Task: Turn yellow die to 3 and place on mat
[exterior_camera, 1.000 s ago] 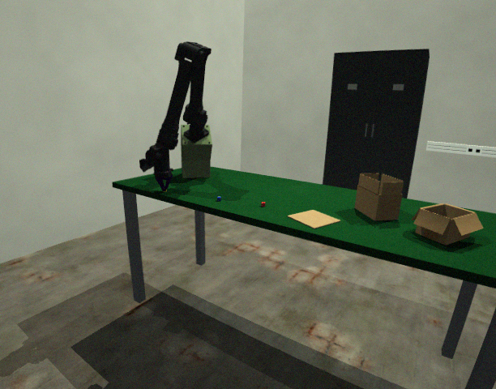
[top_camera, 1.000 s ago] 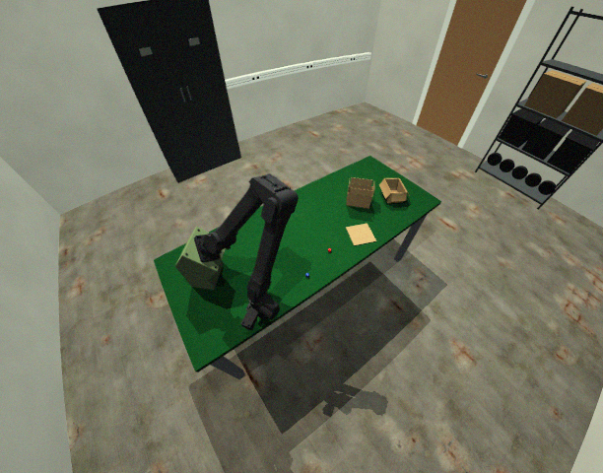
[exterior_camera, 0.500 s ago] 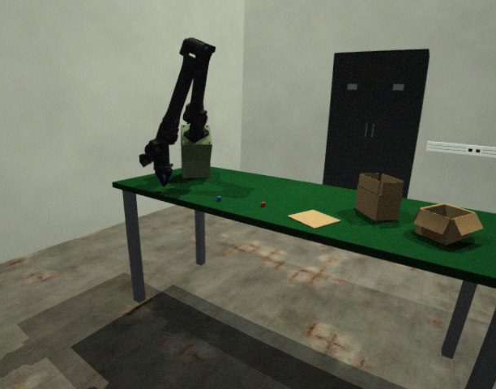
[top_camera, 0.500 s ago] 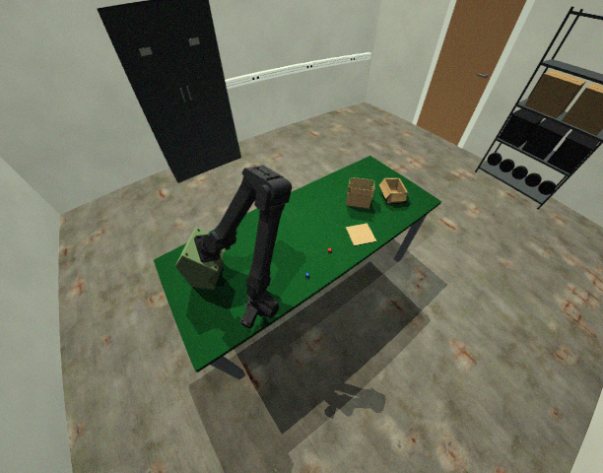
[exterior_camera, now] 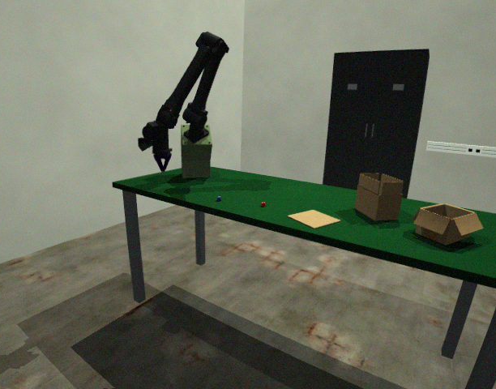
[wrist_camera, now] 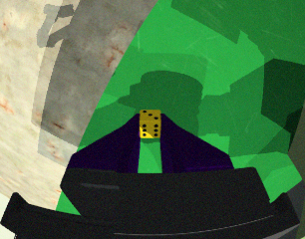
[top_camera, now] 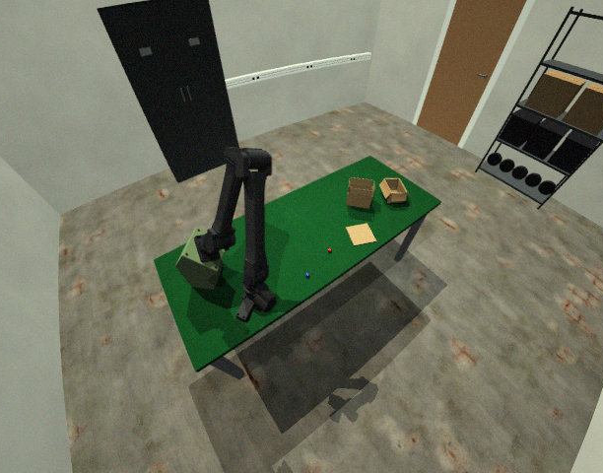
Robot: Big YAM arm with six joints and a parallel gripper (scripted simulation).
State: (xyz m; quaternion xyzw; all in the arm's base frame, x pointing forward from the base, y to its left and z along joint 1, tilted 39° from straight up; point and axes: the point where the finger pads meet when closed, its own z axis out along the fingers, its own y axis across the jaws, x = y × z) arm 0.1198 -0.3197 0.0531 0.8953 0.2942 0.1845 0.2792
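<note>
My gripper is now 71 cm short of the tan mat, 6 cm to the right of it and 11 cm above it. Also, from my hand: yellow die: right at my hand; then red die: 49 cm ahead, 8 cm to the left, 10 cm below; then blue die: 29 cm ahead, 4 cm to the left, 10 cm below.
</note>
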